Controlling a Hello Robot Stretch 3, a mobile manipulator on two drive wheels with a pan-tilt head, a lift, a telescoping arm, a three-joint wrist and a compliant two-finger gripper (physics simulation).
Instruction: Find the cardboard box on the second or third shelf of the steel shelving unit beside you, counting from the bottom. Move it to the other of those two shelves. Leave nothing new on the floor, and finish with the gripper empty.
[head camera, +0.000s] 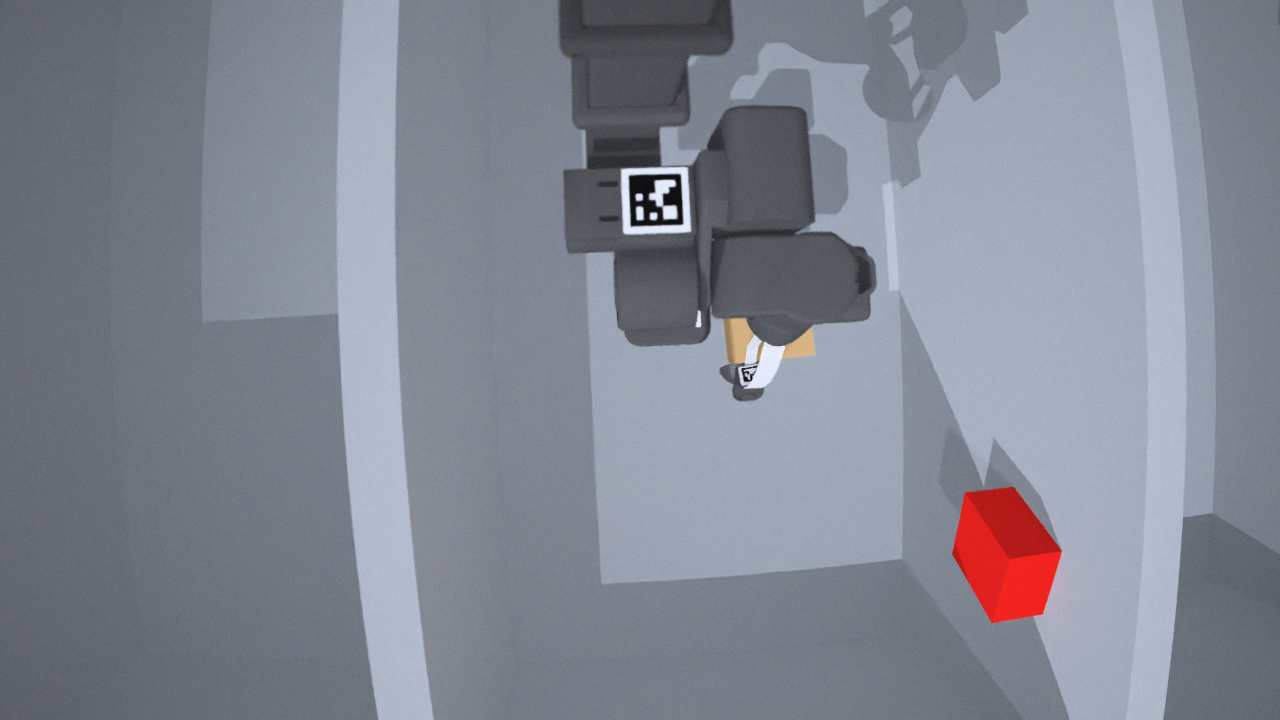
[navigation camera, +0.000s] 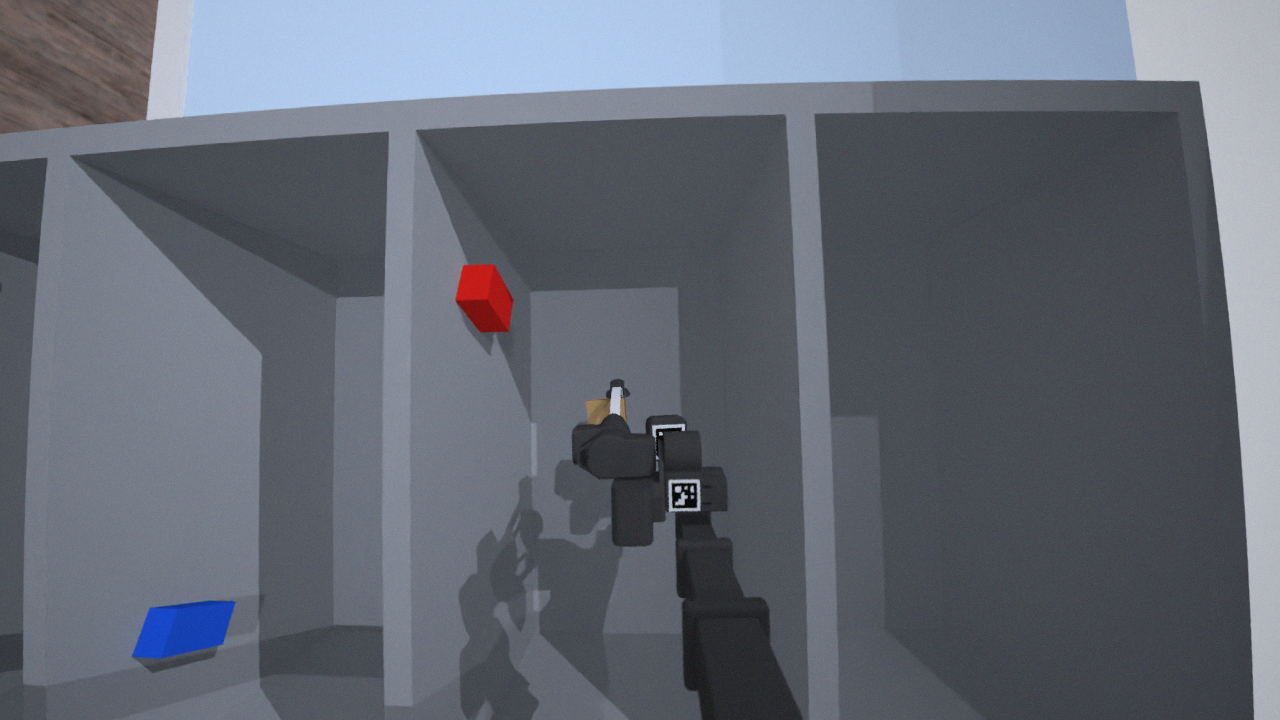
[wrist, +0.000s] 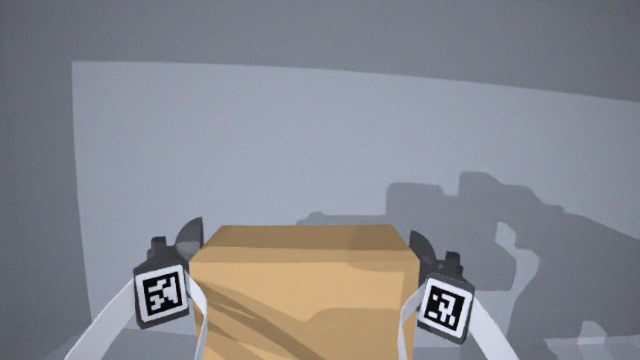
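Frame: origin at the robot's base, x ahead, y left, z up, level; centimetres.
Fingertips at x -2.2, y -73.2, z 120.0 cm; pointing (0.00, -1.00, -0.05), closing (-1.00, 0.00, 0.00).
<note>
Offsets run from my fingertips to a thing's top centre.
The cardboard box @[dx -0.1, dy +2.4, dz +1.9 cm] (head camera: 799, 342) (navigation camera: 597, 411) (wrist: 300, 295) is tan and is held between the two fingers of my gripper (head camera: 747, 380) (navigation camera: 617, 391) (wrist: 306, 252), one finger against each side. The head and navigation views show the grey steel shelving unit (head camera: 371, 268) (navigation camera: 400, 358) turned sideways. The box and gripper are inside the bay that also holds a red block, and the box seems to be apart from that bay's board. The wrist hides much of the box in the head and navigation views. Which shelf this is, counted from the bottom, I cannot tell.
The red block @[dx +19.9, dy +9.5, dz -16.4 cm] (head camera: 1006, 555) (navigation camera: 484, 298) rests on the same bay's board, off to one side of the gripper. A blue block @[dx -28.3, dy +11.9, dz -62.2 cm] (navigation camera: 183, 628) rests in the neighbouring bay. Shelf boards bound the bay on both sides of the arm (navigation camera: 742, 662), with a back panel behind.
</note>
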